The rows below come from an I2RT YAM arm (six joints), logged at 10 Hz.
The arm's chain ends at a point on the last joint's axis. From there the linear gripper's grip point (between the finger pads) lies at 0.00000 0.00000 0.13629 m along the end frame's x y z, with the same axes.
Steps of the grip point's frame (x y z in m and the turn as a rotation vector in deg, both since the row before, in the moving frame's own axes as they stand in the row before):
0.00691 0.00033 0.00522 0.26 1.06 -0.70
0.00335 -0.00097 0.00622 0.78 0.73 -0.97
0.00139 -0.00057 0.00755 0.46 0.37 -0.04
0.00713 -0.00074 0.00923 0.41 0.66 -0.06
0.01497 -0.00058 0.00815 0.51 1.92 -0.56
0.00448 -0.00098 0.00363 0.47 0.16 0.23
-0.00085 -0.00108 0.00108 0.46 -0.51 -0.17
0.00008 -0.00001 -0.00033 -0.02 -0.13 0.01
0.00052 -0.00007 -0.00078 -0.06 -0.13 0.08
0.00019 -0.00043 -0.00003 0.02 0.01 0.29
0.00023 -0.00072 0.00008 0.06 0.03 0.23
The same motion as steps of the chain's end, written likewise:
0.00439 0.00096 0.00524 0.26 1.06 -0.70
0.00163 0.00090 0.00624 0.78 0.73 -0.97
0.00051 0.00052 0.00756 0.46 0.37 -0.04
0.00556 0.00024 0.00924 0.41 0.66 -0.06
0.01041 0.00066 0.00823 0.51 1.92 -0.56
0.00410 0.00014 0.00364 0.47 0.16 0.23
0.00036 0.00001 0.00109 0.46 -0.51 -0.17
0.00039 -0.00006 -0.00033 -0.02 -0.13 0.01
0.00083 -0.00021 -0.00078 -0.06 -0.13 0.08
0.00017 -0.00038 -0.00003 0.02 0.01 0.29
0.00016 -0.00058 0.00008 0.06 0.03 0.23

